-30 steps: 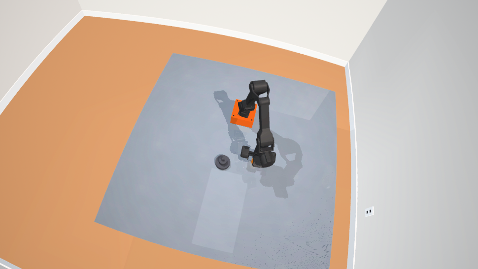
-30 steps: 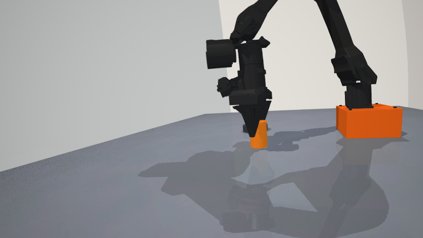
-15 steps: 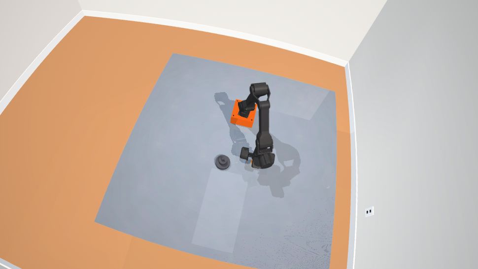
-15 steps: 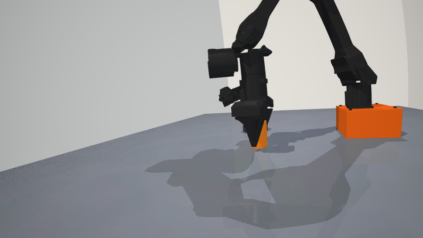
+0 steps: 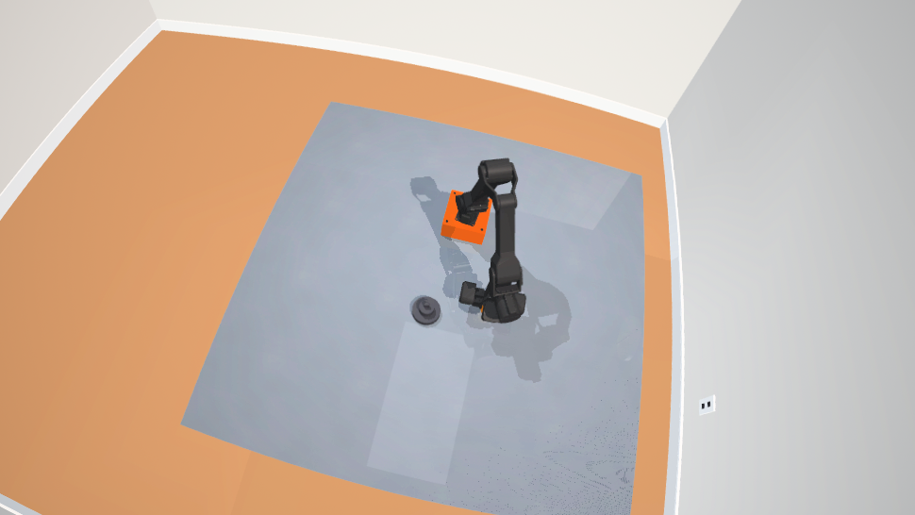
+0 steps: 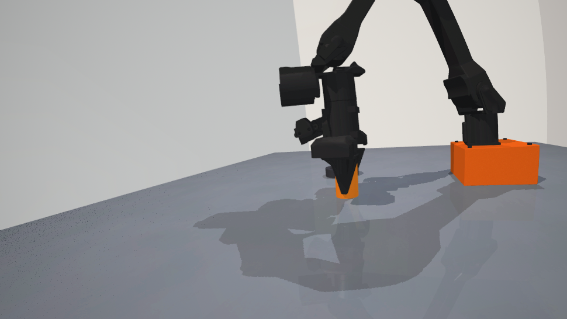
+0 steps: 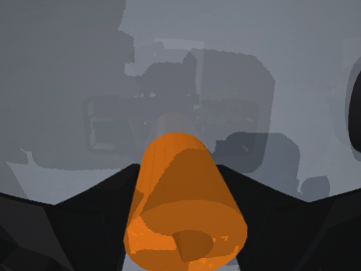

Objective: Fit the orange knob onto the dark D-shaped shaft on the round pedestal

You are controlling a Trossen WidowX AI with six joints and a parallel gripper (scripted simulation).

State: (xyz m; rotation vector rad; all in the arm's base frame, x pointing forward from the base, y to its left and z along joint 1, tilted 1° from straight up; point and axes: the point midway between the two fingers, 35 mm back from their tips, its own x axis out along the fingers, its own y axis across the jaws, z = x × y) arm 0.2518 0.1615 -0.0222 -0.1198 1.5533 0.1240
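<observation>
My gripper tip is 17 cm to the left of the round dark pedestal, 7 cm short of it and 2 cm below it. Also, from my gripper tip: orange knob (2 cm above).
</observation>
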